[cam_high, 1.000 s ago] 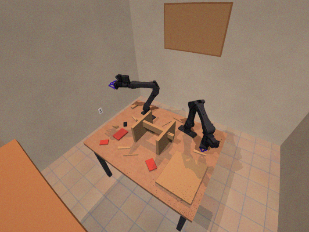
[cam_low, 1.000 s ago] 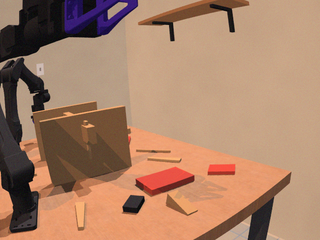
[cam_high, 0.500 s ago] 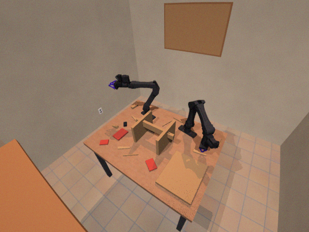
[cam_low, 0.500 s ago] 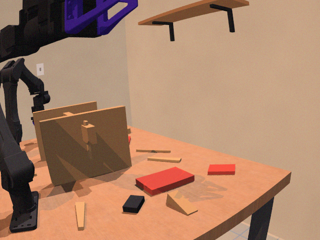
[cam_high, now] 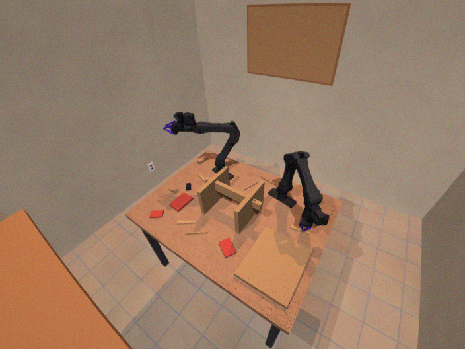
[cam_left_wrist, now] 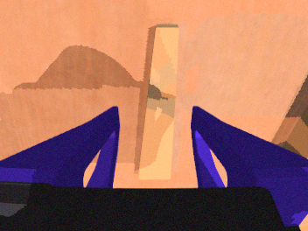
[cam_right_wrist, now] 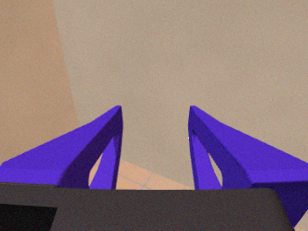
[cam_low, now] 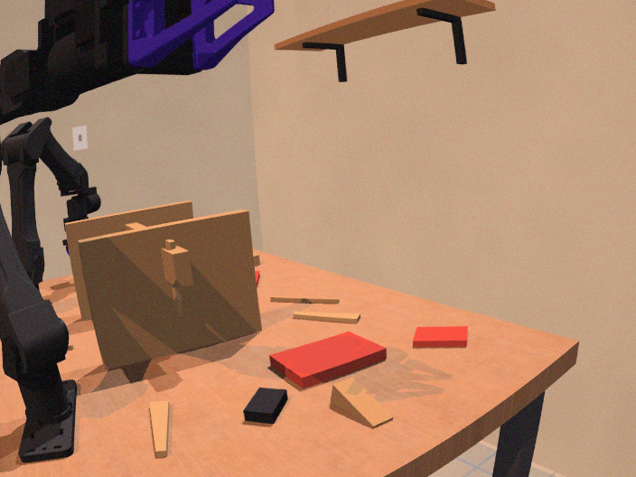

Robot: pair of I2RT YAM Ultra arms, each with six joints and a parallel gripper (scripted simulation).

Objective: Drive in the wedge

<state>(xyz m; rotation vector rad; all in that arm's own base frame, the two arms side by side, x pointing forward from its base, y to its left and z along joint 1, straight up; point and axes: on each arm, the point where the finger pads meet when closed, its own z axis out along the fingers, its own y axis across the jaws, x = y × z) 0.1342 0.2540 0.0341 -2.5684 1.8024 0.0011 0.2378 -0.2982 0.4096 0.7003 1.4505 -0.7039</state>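
My left gripper is now 46 cm to the left of the rail, 11 cm below it and 8 cm short of it. Also, from my left hand: black block: 86 cm to the right, 9 cm ahead, 3 cm below; flat panel: 28 cm ahead, 6 cm to the right, 2 cm below.
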